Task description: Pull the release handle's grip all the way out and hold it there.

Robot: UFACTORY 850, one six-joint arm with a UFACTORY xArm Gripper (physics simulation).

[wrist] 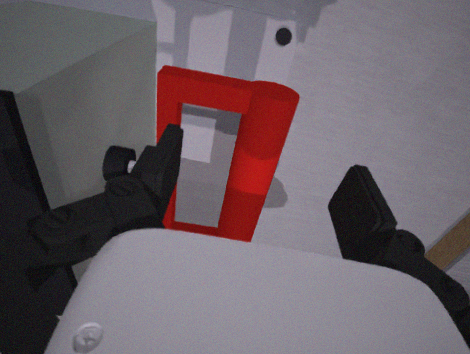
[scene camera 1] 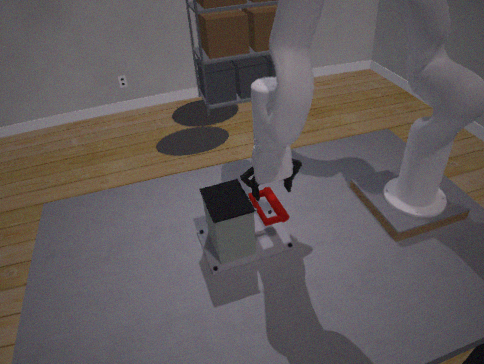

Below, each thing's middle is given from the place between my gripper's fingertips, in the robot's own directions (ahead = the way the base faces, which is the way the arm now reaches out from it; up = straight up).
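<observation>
Base plate (scene camera 1: 271,240): from my hand, 12 cm below, 10 cm ahead, 1 cm to the left.
</observation>
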